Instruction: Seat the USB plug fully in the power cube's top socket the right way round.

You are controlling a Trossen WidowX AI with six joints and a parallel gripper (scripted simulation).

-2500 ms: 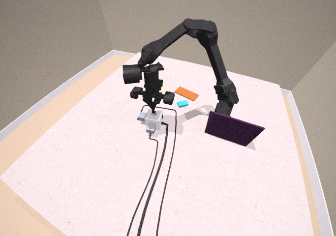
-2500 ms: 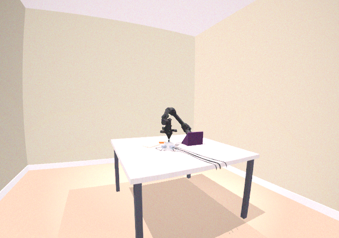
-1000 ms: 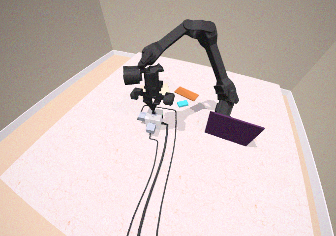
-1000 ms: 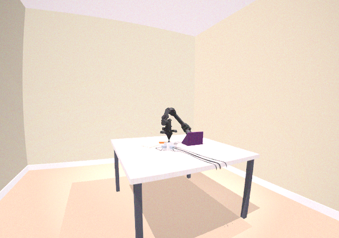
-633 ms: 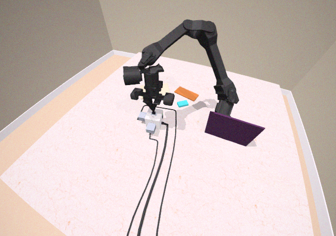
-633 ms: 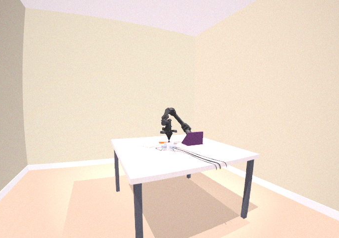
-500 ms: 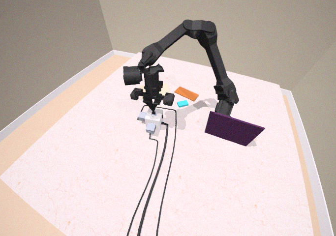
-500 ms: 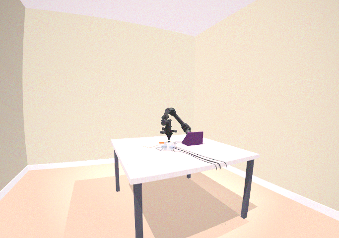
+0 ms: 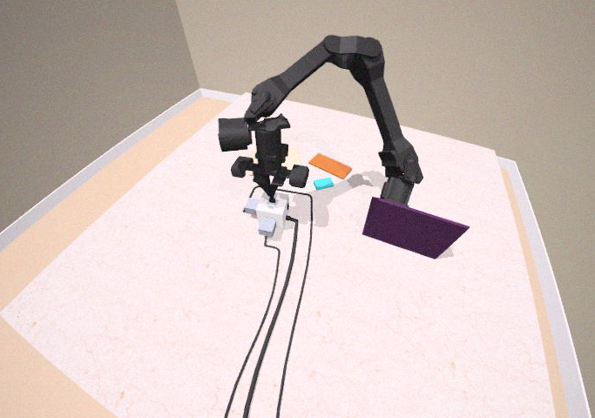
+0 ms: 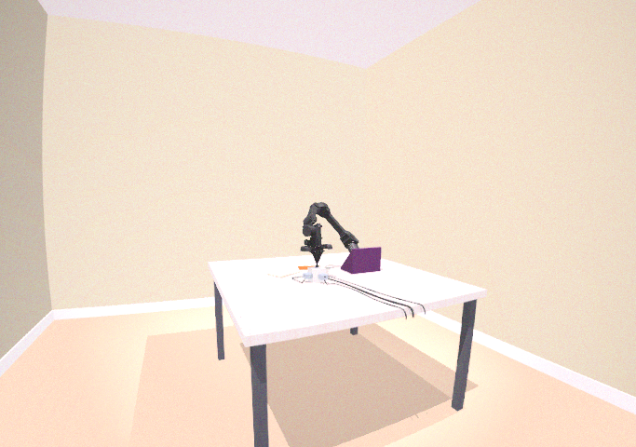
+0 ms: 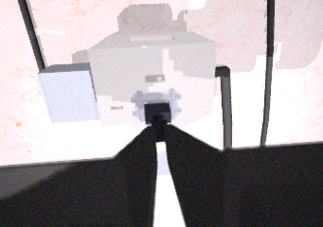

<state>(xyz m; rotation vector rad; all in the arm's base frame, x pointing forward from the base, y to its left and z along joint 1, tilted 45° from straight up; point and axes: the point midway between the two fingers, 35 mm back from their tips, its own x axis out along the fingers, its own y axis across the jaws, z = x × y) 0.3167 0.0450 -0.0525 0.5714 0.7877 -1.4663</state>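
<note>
Right now the black USB plug is 2 cm below my gripper tip. Also, from my gripper tip: grey socket (4 cm below); then pale card (25 cm to the right, 11 cm ahead, 10 cm below); then teal block (19 cm to the right, 11 cm behind, 10 cm below).
</note>
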